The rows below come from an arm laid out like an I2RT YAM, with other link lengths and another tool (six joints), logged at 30 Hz.
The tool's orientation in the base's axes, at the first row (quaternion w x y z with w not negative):
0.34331, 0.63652, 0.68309, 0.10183
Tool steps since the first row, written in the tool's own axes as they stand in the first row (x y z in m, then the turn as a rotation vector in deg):
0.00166, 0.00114, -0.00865, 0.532, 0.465, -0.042
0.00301, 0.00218, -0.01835, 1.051, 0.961, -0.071
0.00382, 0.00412, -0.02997, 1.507, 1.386, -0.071
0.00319, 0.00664, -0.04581, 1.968, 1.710, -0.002
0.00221, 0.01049, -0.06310, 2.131, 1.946, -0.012
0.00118, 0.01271, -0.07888, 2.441, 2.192, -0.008
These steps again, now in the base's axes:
-0.00419, 0.00433, 0.00653, 0.371, 0.591, 0.119
-0.00910, 0.00866, 0.01388, 0.774, 1.171, 0.250
-0.01447, 0.01321, 0.02336, 1.135, 1.671, 0.340
-0.02197, 0.01777, 0.03680, 1.457, 2.138, 0.319
-0.02928, 0.02265, 0.05221, 1.647, 2.334, 0.407
-0.03700, 0.02676, 0.06557, 1.860, 2.666, 0.440

